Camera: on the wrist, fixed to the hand. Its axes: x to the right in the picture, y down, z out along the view.
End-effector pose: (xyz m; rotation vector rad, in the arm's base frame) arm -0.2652 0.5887 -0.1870 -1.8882 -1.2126 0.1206
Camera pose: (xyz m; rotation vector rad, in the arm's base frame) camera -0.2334 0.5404 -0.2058 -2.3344 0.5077 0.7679
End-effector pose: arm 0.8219 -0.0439 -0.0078 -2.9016 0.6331 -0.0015
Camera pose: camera 0.7779 -0.0763 0.0189 -1.6989 2.5123 0.0071
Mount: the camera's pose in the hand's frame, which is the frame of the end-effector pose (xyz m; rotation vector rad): -0.0276 0.0427 -0.0334 0.0089 0.1254 1.5149
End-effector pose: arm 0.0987 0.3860 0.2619 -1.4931 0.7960 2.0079
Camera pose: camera 0.0983 0.3308 0.2875 0.6210 -1.5832 -1.7687
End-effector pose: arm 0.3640 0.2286 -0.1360 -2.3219 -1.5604 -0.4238
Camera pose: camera 0.3913 0.1764 -0.1208 -2.5956 0.4631 -0.1209
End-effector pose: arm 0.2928 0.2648 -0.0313 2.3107 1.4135 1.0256
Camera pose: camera 0.2915 0.2150 0.0036 -2.5018 0.5196 -1.0767
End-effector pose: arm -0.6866 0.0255 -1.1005 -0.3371 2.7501 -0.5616
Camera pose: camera -0.6798 0.0830 -1.0820 1.6435 2.2023 -0.1268
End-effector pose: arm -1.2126 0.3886 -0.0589 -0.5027 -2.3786 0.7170
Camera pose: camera -1.1630 0.4206 -0.0738 -2.2878 -1.4961 1.1755
